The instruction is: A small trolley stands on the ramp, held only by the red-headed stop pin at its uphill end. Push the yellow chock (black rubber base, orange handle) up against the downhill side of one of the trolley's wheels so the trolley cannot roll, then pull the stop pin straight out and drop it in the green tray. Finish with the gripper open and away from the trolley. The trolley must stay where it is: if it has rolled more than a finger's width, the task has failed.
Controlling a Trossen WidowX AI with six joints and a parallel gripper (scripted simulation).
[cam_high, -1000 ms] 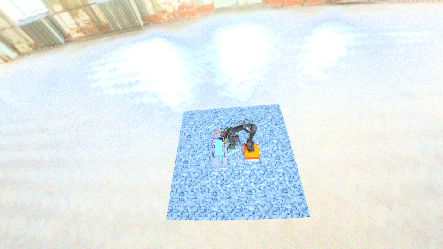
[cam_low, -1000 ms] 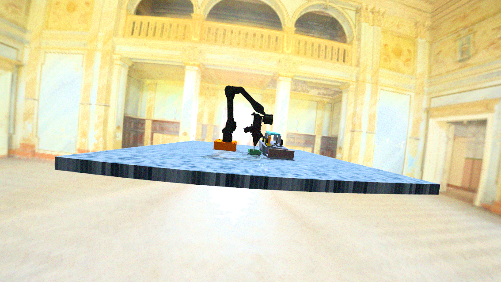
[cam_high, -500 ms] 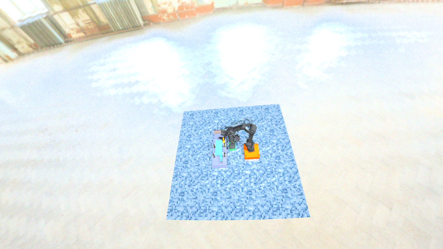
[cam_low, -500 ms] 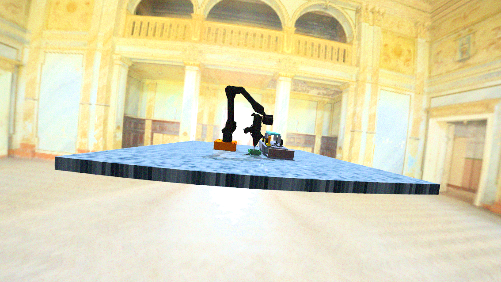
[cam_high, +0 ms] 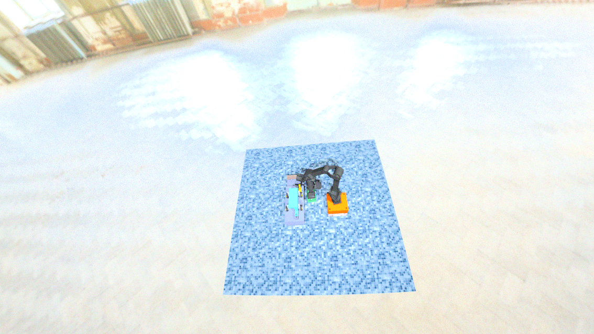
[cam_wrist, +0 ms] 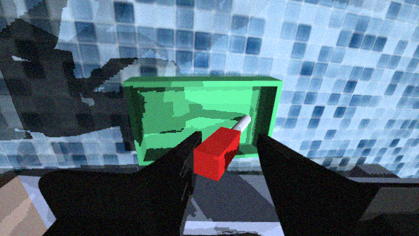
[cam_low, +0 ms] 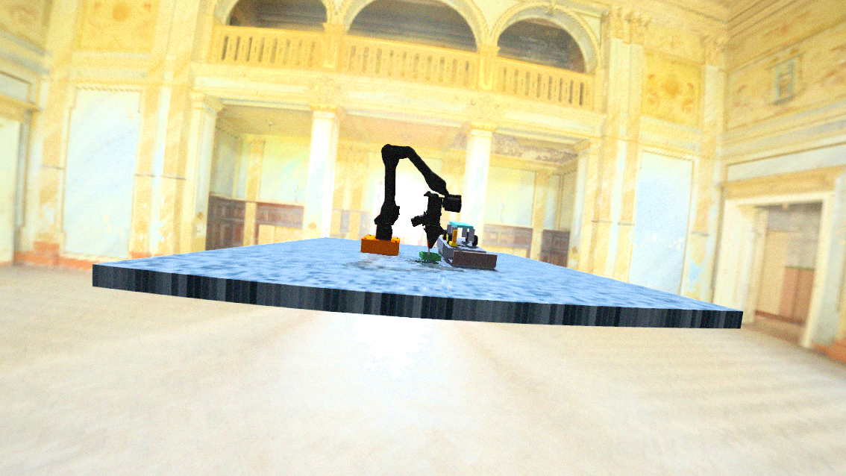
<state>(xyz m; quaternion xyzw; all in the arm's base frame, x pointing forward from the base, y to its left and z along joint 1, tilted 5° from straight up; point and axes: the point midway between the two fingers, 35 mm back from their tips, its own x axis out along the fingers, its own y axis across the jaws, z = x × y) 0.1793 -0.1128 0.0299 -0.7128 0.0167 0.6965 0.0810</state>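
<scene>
The red-headed stop pin is right at my gripper tip. Also, from my gripper tip: green tray: 10 mm to the right, 50 mm below; then yellow chock: 80 mm ahead, 40 mm to the right, 40 mm above; then lilac ramp: 150 mm ahead, 50 mm to the left.
</scene>
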